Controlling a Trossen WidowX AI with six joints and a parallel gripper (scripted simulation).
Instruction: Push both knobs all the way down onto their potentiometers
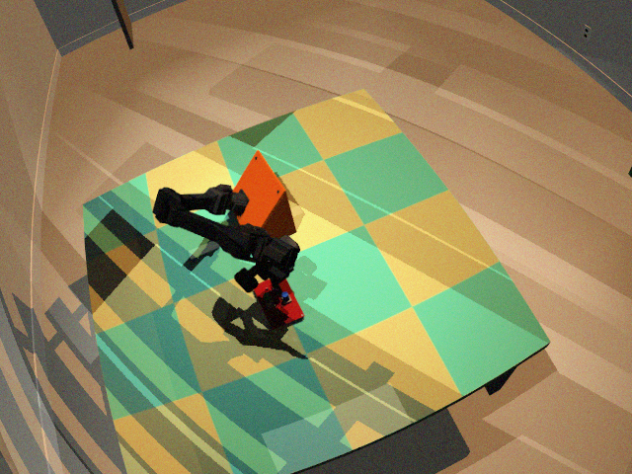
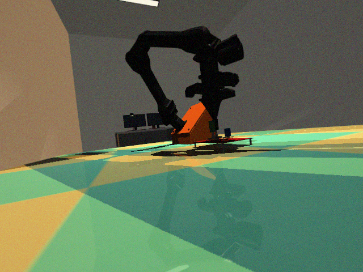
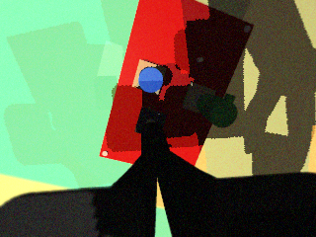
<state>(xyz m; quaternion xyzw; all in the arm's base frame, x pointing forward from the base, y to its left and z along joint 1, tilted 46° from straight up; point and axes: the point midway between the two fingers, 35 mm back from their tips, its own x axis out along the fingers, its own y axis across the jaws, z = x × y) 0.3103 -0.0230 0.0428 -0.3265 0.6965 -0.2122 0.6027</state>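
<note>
My gripper tip is 30 mm short of the green knob, 40 mm to the left of it and 20 mm above it. The rest, counted from my gripper tip: black knob: 30 mm below.
</note>
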